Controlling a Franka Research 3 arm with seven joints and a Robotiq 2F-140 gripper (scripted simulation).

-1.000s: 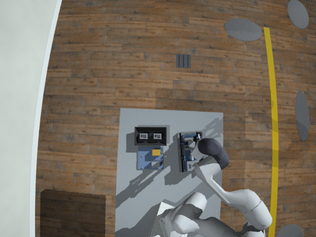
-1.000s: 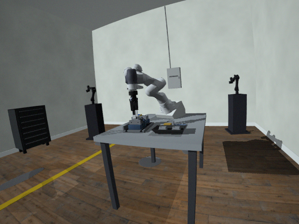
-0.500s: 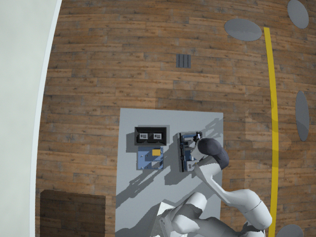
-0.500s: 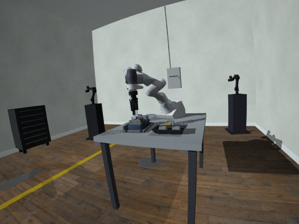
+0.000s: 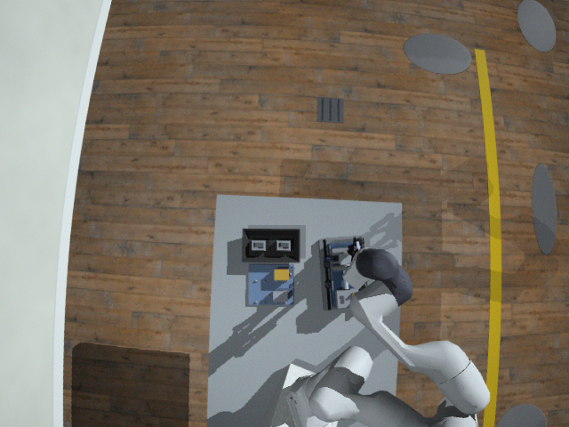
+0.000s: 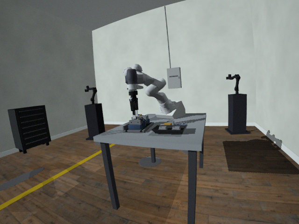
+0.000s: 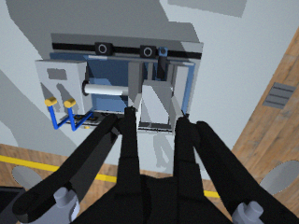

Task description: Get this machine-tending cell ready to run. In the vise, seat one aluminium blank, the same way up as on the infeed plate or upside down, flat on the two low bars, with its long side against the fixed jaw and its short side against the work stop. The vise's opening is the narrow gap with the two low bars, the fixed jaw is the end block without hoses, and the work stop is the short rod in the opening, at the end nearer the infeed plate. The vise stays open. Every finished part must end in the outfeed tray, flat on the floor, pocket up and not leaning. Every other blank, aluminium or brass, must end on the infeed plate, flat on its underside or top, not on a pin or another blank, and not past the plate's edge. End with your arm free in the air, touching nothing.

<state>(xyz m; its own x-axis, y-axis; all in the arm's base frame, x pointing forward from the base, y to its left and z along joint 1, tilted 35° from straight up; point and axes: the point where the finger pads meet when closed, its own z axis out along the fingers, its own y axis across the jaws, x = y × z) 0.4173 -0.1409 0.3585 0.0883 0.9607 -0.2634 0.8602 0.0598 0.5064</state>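
Now: hand 10 cm above the vise, 6 cm past it and 1 cm to the right of it. The rest, counted from my hand: brass blank 27 cm to the left, 11 cm below, 2 cm behind.
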